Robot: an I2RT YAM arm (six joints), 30 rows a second.
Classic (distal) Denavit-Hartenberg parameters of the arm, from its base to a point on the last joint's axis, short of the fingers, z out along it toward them. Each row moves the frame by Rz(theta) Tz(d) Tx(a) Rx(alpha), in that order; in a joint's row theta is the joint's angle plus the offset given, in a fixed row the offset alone. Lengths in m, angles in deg.
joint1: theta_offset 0  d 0.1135  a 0.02  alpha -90
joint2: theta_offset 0  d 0  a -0.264  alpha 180
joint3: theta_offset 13.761  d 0  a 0.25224  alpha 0
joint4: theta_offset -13.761  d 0  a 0.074  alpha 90
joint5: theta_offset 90  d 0  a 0  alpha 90
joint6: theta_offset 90  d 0.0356  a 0  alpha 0
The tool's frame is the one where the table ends.
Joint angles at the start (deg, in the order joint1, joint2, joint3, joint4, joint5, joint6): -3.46 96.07 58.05 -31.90 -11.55 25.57
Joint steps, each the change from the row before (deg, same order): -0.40 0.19 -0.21 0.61 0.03 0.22; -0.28 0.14 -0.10 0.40 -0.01 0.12; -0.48 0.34 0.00 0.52 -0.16 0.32; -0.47 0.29 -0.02 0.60 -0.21 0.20; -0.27 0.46 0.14 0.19 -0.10 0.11; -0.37 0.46 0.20 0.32 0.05 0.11; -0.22 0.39 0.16 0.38 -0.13 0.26; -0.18 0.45 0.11 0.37 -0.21 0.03; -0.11 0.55 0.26 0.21 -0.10 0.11
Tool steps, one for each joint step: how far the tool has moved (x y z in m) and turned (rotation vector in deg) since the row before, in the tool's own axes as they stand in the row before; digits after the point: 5 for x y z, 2 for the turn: -0.00107 -0.00227 0.00118 0.03 -0.33 0.55; -0.00089 -0.00148 0.00072 -0.01 -0.23 0.35; -0.00189 -0.00226 0.00121 -0.11 -0.24 0.72; -0.00193 -0.00211 0.00102 -0.20 -0.32 0.57; -0.00137 -0.00135 0.00163 0.03 0.07 0.38; -0.00215 -0.00166 0.00134 0.10 -0.20 0.44; -0.00167 -0.00079 0.00128 -0.13 -0.15 0.43; -0.00128 -0.00080 0.00178 -0.16 0.01 0.19; -0.00144 -0.00039 0.00195 -0.03 0.08 0.23
